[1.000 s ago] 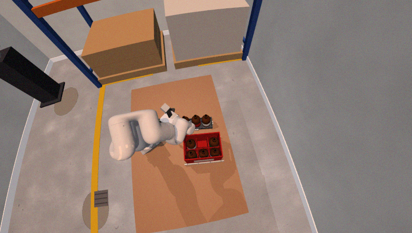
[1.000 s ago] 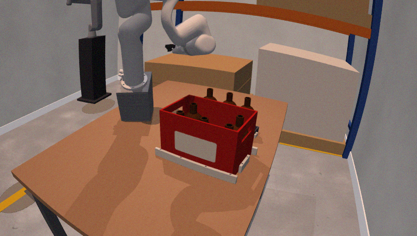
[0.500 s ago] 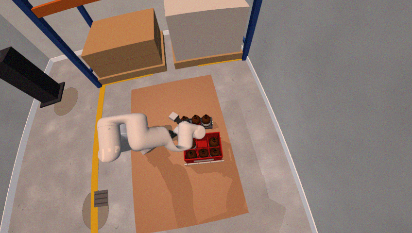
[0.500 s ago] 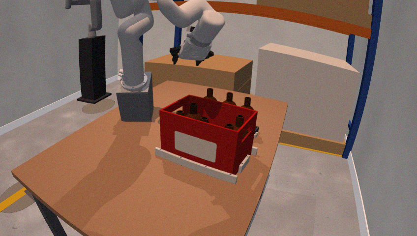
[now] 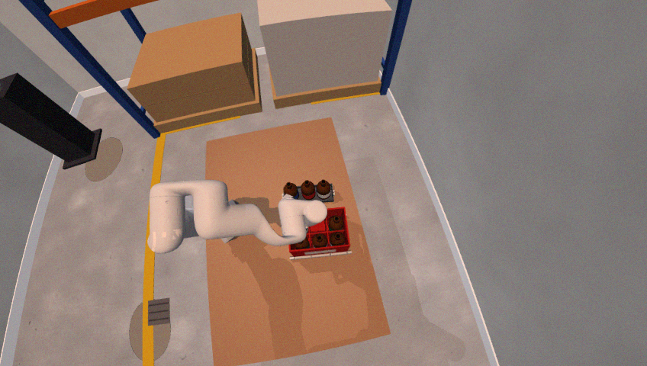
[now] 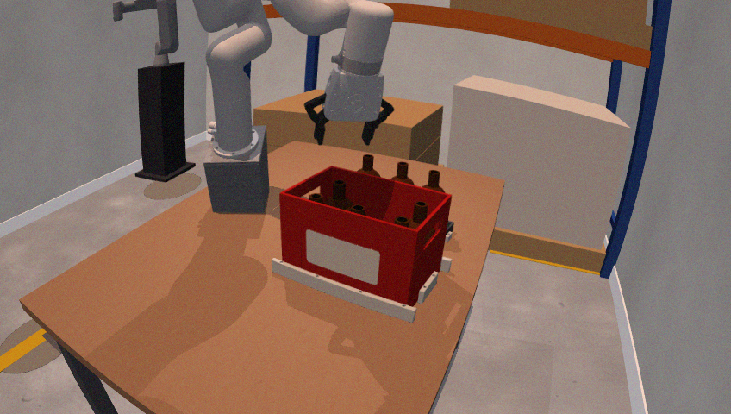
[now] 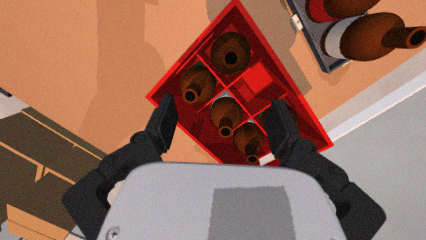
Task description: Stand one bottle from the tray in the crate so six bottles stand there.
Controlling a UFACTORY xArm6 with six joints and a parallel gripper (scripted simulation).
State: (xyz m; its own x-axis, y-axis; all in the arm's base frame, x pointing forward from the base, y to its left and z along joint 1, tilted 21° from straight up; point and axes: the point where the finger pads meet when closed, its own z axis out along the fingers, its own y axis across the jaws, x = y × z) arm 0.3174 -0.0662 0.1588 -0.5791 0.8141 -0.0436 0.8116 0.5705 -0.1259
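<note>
Now: the grey tray 26 cm below my hand, 22 cm to the left of it and 7 cm ahead of it. The rest, counted from my hand: red crate (19 cm below, 6 cm ahead, 3 cm to the right).
</note>
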